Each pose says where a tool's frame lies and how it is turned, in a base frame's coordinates. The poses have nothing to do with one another.
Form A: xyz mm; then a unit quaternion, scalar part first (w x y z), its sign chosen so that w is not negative.
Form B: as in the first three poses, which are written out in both.
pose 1, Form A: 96 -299 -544 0.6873 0.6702 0.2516 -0.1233
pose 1, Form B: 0.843 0.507 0.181 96; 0.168 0.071 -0.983 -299; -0.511 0.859 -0.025 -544; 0 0 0 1
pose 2, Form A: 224 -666 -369 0.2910 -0.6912 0.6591 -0.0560
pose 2, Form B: 0.125 -0.879 0.461 224; -0.944 0.038 0.328 -666; -0.306 -0.476 -0.824 -369; 0 0 0 1
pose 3, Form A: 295 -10 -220 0.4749 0.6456 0.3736 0.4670
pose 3, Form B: 0.285 0.039 0.958 295; 0.926 -0.270 -0.264 -10; 0.248 0.962 -0.113 -220; 0 0 0 1
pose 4, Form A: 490 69 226 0.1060 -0.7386 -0.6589 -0.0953
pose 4, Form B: 0.114 0.994 0.001 490; 0.953 -0.109 0.282 69; 0.280 -0.031 -0.959 226; 0 0 0 1
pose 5, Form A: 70 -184 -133 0.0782 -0.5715 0.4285 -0.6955
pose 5, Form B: -0.335 -0.381 0.862 70; -0.599 -0.621 -0.507 -184; 0.728 -0.685 -0.020 -133; 0 0 0 1
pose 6, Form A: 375 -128 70 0.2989 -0.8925 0.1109 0.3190
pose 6, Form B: 0.772 -0.389 -0.503 375; -0.007 -0.797 0.604 -128; -0.636 -0.463 -0.618 70; 0 0 0 1
